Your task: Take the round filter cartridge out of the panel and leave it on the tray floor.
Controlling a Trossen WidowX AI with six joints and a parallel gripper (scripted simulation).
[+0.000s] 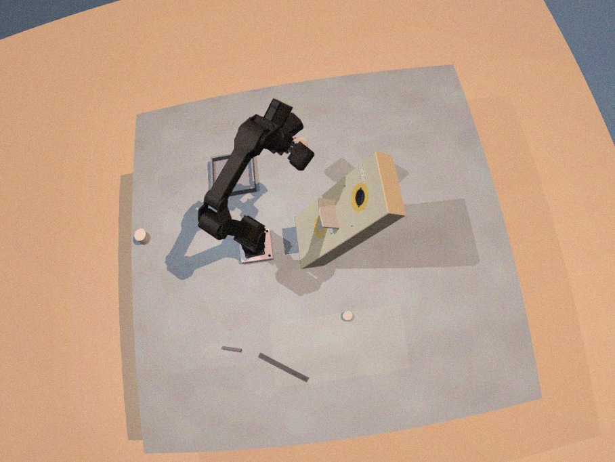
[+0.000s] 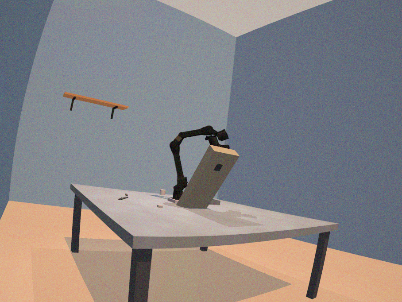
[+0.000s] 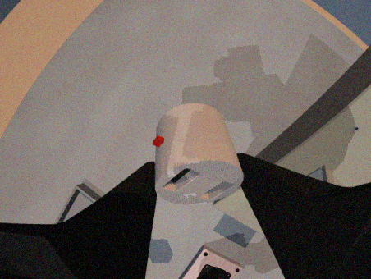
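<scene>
Right now my gripper tip is 24 cm past the grey tray, 11 cm to the right of it and 27 cm above it. Round my gripper tip: round filter cartridge: right at my gripper tip.
</scene>
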